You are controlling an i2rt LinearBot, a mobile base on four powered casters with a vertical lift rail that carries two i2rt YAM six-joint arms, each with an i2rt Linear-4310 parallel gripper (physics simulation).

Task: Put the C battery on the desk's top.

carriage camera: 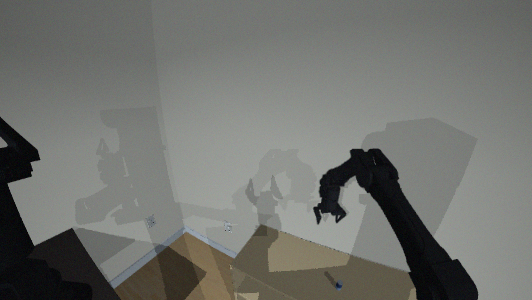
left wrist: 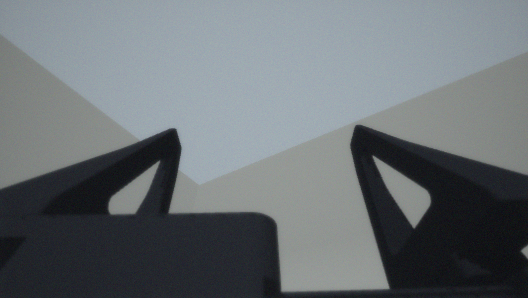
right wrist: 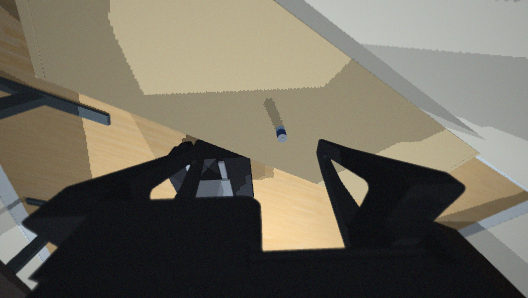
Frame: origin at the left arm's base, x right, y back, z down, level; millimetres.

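Where they show: left gripper, fingertip midpoint: (left wrist: 265,136); right gripper, fingertip midpoint: (carriage camera: 327,223) (right wrist: 260,148).
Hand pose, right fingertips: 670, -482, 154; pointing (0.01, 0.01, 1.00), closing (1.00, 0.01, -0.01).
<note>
After its pixels a point has its place, as x, y, z.
The C battery (carriage camera: 339,286) @(720, -321, 418) (right wrist: 281,134) @(723, -345, 405), small with a dark blue band and a pale end, stands upright on a broad tan top (carriage camera: 375,281) @(938, -335, 452) (right wrist: 225,65) @(597, -504, 452) and casts a long shadow. A dark brown flat top (carriage camera: 65,250) @(-762, -435, 342) shows at the lower left of the carriage view; I cannot tell which of the two is the desk's. My right gripper (carriage camera: 329,221) @(670, -482, 154) (right wrist: 260,148) @(670, -482, 154) is open and empty, pointing down, apart from the battery and above it. My left gripper (left wrist: 265,136) @(-6, -31, -435) is open and empty, facing the upper walls and ceiling; part of it shows at the carriage view's left edge.
Light wood floor (carriage camera: 185,260) @(-398, -945, 1062) (right wrist: 300,215) @(1065, 1130, 1062) lies beside the tan top. Walls meet in a corner behind it. A dark metal leg frame (right wrist: 95,115) shows at the right wrist view's left. A black body with grey panels (right wrist: 215,188) shows behind the finger there.
</note>
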